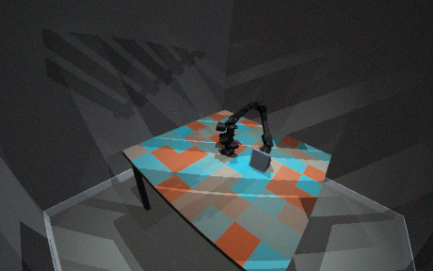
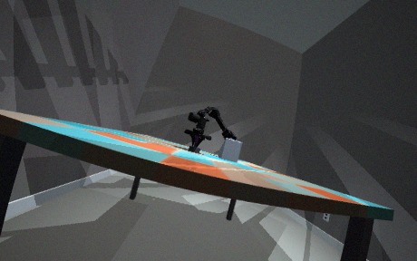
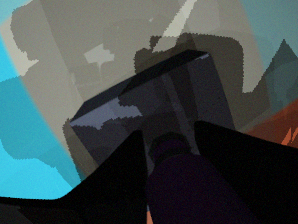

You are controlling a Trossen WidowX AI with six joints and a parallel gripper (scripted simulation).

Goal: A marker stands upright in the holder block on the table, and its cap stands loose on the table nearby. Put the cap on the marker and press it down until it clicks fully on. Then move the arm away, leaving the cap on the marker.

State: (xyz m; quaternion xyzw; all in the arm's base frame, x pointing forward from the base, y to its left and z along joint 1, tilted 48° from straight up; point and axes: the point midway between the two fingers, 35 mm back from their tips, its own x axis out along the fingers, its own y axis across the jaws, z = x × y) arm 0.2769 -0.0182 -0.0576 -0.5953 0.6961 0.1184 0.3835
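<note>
Now: gripper tip 1 cm to the left of the purple marker cap and 5 cm below it.
</note>
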